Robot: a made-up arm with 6 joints. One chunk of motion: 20 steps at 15 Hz.
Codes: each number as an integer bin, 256 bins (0 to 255) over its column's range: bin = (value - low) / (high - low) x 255, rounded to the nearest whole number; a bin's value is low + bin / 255 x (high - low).
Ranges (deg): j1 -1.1..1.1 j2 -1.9..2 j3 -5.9..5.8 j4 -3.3..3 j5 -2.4..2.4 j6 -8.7..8
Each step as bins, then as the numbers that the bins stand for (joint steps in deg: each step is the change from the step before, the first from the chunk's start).
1 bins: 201 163 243 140 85 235
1 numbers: 0.634 0.593 5.249 0.159 -0.800 6.690
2 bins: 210 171 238 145 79 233
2 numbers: 0.712 0.715 5.020 0.282 -0.913 6.559
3 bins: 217 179 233 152 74 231
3 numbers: 0.772 0.838 4.791 0.455 -1.007 6.428
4 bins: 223 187 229 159 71 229
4 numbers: 0.824 0.960 4.607 0.628 -1.064 6.297
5 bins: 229 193 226 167 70 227
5 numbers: 0.876 1.052 4.469 0.826 -1.082 6.166
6 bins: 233 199 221 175 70 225
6 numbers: 0.910 1.144 4.240 1.024 -1.082 6.035
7 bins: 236 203 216 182 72 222
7 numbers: 0.936 1.205 4.011 1.196 -1.045 5.839
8 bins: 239 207 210 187 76 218
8 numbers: 0.962 1.266 3.735 1.320 -0.969 5.577
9 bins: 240 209 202 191 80 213
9 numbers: 0.971 1.296 3.368 1.419 -0.894 5.249
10 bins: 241 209 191 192 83 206
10 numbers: 0.979 1.296 2.864 1.444 -0.838 4.791
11 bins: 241 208 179 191 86 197
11 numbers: 0.979 1.281 2.313 1.419 -0.781 4.202
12 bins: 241 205 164 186 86 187
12 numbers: 0.979 1.235 1.625 1.295 -0.781 3.547
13 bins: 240 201 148 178 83 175
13 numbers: 0.971 1.174 0.891 1.098 -0.838 2.761
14 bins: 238 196 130 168 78 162
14 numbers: 0.953 1.098 0.065 0.851 -0.932 1.909
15 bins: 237 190 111 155 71 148
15 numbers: 0.945 1.006 -0.807 0.529 -1.064 0.993
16 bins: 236 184 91 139 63 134
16 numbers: 0.936 0.914 -1.725 0.134 -1.214 0.076
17 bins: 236 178 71 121 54 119
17 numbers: 0.936 0.822 -2.642 -0.311 -1.384 -0.907
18 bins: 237 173 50 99 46 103
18 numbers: 0.945 0.746 -3.606 -0.854 -1.534 -1.955
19 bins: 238 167 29 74 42 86
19 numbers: 0.953 0.654 -4.569 -1.472 -1.609 -3.068
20 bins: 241 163 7 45 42 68
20 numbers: 0.979 0.593 -5.579 -2.188 -1.609 -4.247
